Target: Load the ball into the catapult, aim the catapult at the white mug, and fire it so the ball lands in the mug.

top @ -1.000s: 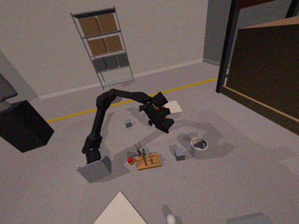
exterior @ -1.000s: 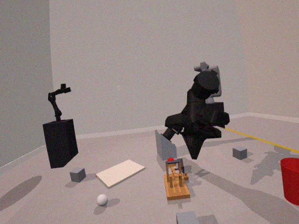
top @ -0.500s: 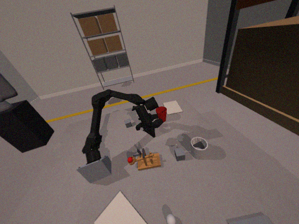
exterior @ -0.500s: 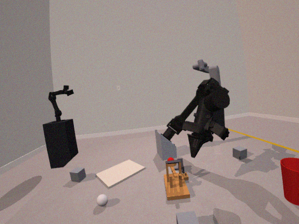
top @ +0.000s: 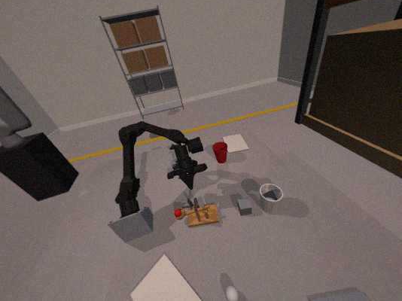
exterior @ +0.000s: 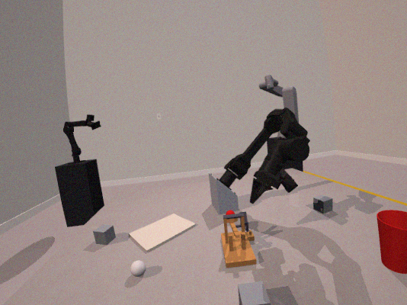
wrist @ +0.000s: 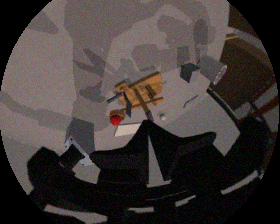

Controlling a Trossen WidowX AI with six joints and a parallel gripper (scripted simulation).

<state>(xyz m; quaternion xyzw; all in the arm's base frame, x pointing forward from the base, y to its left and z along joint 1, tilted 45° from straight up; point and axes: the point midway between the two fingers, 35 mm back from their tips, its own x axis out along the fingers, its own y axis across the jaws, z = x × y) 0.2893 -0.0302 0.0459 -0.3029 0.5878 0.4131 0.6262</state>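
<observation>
Right now my gripper tip is 90 mm past the red ball, 70 mm above it and 40 mm to the left of it. From my gripper tip the other things lie so: orange wooden catapult 80 mm below, 30 mm to the right, 20 mm behind; then white ball 340 mm to the right, 110 mm below, 20 mm ahead; then white mug 320 mm ahead, 130 mm to the right, 100 mm below.
</observation>
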